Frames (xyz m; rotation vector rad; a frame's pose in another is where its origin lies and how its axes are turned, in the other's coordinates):
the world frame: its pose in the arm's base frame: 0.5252 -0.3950 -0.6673 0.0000 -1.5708 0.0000
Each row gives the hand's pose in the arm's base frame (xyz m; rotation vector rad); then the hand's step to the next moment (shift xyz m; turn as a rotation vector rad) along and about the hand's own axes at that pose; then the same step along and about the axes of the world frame.
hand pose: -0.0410 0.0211 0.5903 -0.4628 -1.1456 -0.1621
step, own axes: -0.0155 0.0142 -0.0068 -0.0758 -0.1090 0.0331
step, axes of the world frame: -0.0201 0.0081 -0.0044 -0.0281 -0.0914 0.0978
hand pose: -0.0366 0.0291 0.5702 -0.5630 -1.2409 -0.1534
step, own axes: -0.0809 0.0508 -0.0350 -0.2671 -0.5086 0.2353
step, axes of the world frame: -0.0983 0.0113 -0.0235 -0.0344 -0.3712 0.4964
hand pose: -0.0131 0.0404 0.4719 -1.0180 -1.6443 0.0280
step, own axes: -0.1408 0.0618 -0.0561 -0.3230 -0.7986 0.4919
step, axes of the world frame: -0.1219 -0.0754 -0.0790 -0.0218 -0.4650 0.8760
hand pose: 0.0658 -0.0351 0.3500 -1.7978 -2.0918 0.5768
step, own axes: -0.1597 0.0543 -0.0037 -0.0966 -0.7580 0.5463
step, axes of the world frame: -0.0210 -0.1506 -0.0731 -0.0934 -0.2413 0.9030
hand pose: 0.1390 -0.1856 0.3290 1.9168 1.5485 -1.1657
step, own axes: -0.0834 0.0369 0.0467 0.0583 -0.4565 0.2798
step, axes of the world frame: 0.0341 -0.0953 -0.0158 -0.1222 -0.0395 0.5231
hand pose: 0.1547 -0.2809 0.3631 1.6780 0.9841 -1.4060
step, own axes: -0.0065 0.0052 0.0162 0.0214 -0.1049 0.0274
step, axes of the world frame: 0.0044 -0.0174 0.0031 -0.0308 0.0245 0.1033
